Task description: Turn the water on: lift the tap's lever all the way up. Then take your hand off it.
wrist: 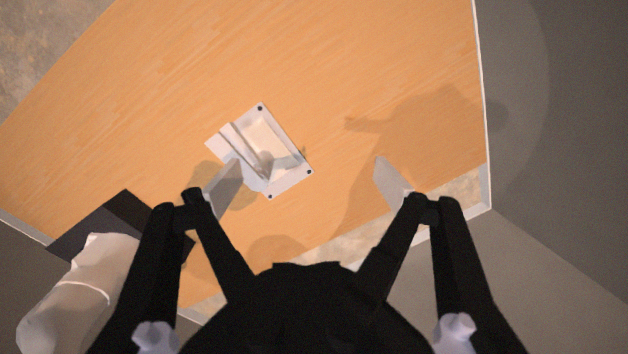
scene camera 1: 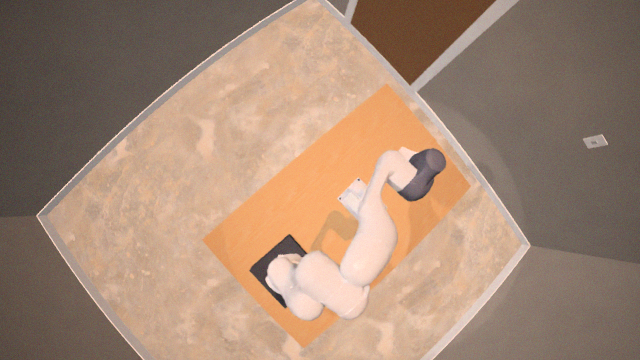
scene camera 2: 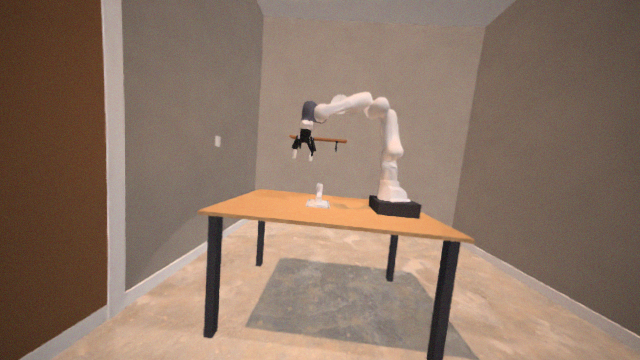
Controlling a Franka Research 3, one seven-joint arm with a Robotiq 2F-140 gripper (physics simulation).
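Note:
The white tap (scene camera 1: 351,195) (scene camera 2: 319,194) (wrist: 272,137) stands on a plate with dark corner screws. In the wrist view, two pale bars run from its upright column toward the upper left. The outer one, which looks like the lever (wrist: 219,145), is partly behind the left finger; its exact tilt cannot be told. My gripper (scene camera 2: 302,156) (wrist: 308,168) is open with nothing between the fingers. In scene camera 2 it hangs well above the table, up and left of the tap, apart from it. In scene camera 1 the arm hides the fingers and part of the tap.
The orange tabletop (scene camera 1: 320,165) (scene camera 2: 280,212) (wrist: 325,60) carries the arm's black base (scene camera 1: 287,250) (scene camera 2: 395,207) (wrist: 125,212). A brown rail (scene camera 2: 330,140) shows behind the gripper in scene camera 2. Grey walls surround the table.

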